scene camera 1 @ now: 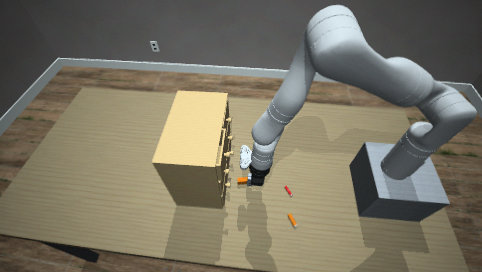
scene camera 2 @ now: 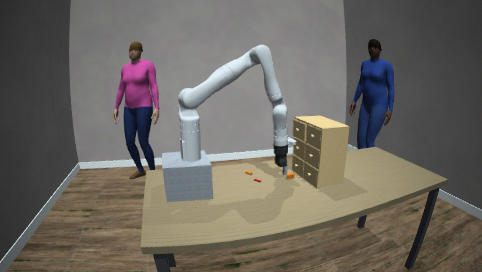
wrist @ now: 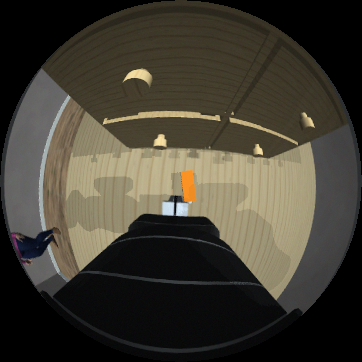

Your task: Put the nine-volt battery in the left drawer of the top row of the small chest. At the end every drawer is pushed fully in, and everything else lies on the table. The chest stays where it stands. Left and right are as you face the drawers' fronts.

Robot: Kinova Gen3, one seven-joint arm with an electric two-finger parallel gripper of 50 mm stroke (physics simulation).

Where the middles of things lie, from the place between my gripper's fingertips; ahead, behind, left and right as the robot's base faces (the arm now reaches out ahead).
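Labels:
Small chest (scene camera 1: 185, 159), from my hand: 18 cm ahead, 14 cm above, 6 cm to the right.

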